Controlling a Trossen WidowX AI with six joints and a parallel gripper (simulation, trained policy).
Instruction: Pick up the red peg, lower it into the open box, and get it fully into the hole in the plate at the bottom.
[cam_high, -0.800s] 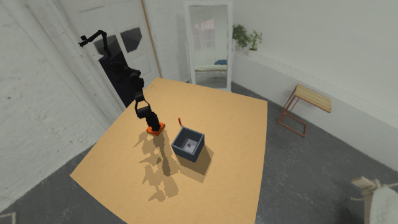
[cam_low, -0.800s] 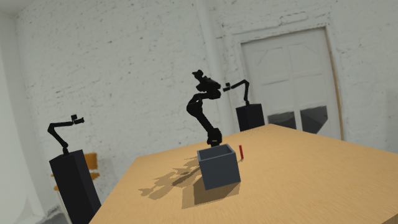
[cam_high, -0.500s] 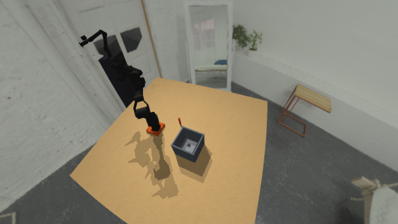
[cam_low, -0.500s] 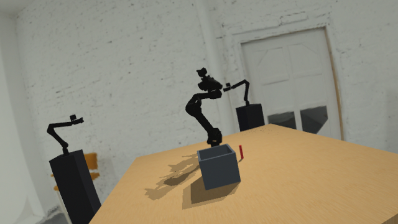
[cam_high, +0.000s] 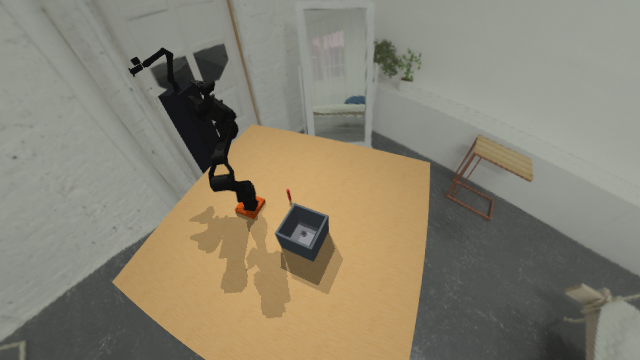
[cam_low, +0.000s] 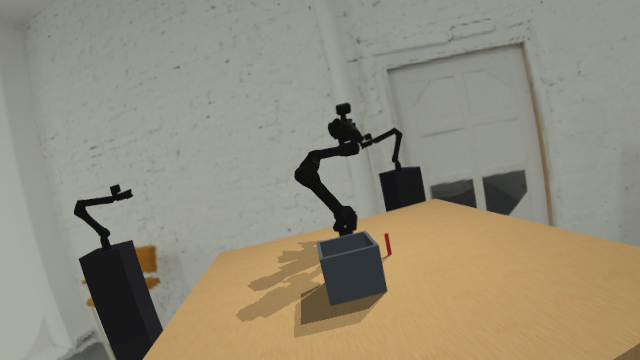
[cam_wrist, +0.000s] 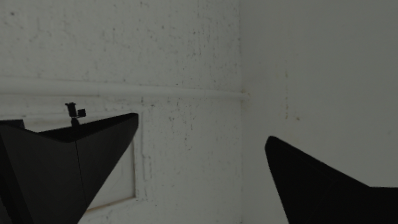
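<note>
Now: gripper tip 380 mm short of the red peg, 80 mm to the left of it and 530 mm above it. The rest, counted from my gripper tip: plate: 510 mm ahead, 280 mm to the right, 520 mm below.
</note>
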